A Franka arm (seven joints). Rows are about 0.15 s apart.
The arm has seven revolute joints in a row. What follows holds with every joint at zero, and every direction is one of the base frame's. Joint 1 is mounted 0.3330 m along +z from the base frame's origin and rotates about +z. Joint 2 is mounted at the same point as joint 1 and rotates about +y. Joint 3 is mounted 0.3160 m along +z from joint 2 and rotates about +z. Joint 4 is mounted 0.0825 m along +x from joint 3 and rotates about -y. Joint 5 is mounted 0.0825 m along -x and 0.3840 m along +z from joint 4 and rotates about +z. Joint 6 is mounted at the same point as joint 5 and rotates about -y. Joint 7 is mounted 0.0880 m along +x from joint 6 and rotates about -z. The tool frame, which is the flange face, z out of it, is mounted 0.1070 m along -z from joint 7; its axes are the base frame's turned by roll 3.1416, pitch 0.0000 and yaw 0.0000 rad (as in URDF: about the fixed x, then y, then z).
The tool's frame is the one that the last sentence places.
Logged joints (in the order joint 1, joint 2, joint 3, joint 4, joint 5, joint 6, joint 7), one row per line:
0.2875 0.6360 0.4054 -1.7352 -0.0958 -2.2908 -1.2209
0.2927 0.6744 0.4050 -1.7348 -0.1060 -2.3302 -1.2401
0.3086 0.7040 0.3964 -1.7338 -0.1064 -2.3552 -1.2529
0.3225 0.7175 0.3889 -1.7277 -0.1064 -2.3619 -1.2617
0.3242 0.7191 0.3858 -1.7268 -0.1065 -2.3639 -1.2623
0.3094 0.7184 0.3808 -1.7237 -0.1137 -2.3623 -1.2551
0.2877 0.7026 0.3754 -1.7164 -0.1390 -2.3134 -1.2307
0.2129 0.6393 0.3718 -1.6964 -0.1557 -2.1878 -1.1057
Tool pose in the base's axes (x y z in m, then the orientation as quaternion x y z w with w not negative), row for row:
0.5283 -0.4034 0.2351 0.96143 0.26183 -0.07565 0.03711
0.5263 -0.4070 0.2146 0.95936 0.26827 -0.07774 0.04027
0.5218 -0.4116 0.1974 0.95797 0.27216 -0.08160 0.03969
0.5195 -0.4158 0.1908 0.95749 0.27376 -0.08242 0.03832
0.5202 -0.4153 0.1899 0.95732 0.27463 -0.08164 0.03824
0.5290 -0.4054 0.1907 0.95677 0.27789 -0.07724 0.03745
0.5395 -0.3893 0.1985 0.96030 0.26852 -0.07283 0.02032
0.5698 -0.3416 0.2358 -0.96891 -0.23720 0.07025 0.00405
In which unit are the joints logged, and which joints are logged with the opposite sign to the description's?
The joints are logged in radians. Opposite sign: joint 1, joint 3, joint 5, joint 6.
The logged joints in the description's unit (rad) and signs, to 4 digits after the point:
-0.2875 0.6360 -0.4054 -1.7352 0.0958 2.2908 -1.2209
-0.2927 0.6744 -0.4050 -1.7348 0.1060 2.3302 -1.2401
-0.3086 0.7040 -0.3964 -1.7338 0.1064 2.3552 -1.2529
-0.3225 0.7175 -0.3889 -1.7277 0.1064 2.3619 -1.2617
-0.3242 0.7191 -0.3858 -1.7268 0.1065 2.3639 -1.2623
-0.3094 0.7184 -0.3808 -1.7237 0.1137 2.3623 -1.2551
-0.2877 0.7026 -0.3754 -1.7164 0.1390 2.3134 -1.2307
-0.2129 0.6393 -0.3718 -1.6964 0.1557 2.1878 -1.1057

